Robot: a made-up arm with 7 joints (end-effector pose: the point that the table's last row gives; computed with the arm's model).
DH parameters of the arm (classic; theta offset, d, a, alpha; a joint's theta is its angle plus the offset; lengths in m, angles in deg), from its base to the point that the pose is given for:
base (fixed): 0 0.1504 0 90
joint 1: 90 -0.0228 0.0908 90
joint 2: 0 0.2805 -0.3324 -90
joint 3: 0 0.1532 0.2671 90
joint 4: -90 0.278 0.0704 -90
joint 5: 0 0.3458 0.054 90
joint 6: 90 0.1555 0.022 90
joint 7: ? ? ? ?
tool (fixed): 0 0.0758 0 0
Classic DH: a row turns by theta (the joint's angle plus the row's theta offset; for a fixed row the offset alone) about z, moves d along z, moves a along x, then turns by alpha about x.
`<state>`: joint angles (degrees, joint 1 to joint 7).
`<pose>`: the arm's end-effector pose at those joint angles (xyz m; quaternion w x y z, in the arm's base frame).
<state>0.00 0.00 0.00 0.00 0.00 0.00 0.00</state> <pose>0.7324 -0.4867 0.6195 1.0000 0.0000 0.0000 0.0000</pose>
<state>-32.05 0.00 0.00 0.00 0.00 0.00 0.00</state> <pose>0.8697 -0.4867 0.1593 0.9611 0.0000 0.2761 0.0000</pose>
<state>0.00 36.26 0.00 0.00 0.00 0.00 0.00</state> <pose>0.7324 -0.6118 0.2449 0.9504 0.3112 0.0000 0.0000</pose>
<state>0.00 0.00 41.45 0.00 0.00 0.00 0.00</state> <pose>0.1488 -0.4867 0.7406 0.9353 0.0000 -0.3539 0.0000</pose>
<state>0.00 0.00 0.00 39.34 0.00 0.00 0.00</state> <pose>0.7324 -0.6872 0.2931 0.9416 0.3366 0.0000 0.0000</pose>
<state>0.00 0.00 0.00 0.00 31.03 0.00 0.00</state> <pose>0.9275 -0.3360 0.6195 0.9636 0.0000 0.0000 0.2675</pose>
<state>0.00 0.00 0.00 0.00 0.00 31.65 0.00</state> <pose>0.7324 -0.4665 0.3527 0.9621 0.2727 0.0000 0.0000</pose>
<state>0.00 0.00 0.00 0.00 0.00 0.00 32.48</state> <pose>0.7702 -0.4867 0.5978 0.9601 0.0000 0.2797 0.0000</pose>
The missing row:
joint 7: 90 -0.4807 0.0184 90
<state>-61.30 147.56 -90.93 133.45 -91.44 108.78 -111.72</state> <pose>0.9435 0.5111 -0.0264 0.3345 -0.4217 0.7690 0.3448</pose>
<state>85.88 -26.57 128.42 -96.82 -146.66 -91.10 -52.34</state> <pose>0.4677 0.4982 0.0114 0.1049 -0.8872 0.1675 0.4170</pose>
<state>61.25 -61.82 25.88 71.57 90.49 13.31 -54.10</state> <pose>-0.2457 0.2417 1.0663 0.2658 0.0051 -0.4644 0.8448</pose>
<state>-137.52 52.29 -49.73 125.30 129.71 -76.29 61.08</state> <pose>-0.9195 -0.2249 0.5965 0.3728 0.0112 0.6807 -0.6306</pose>
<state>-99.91 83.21 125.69 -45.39 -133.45 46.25 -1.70</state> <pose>0.0215 0.5364 -0.0441 0.2235 0.4039 0.7094 0.5326</pose>
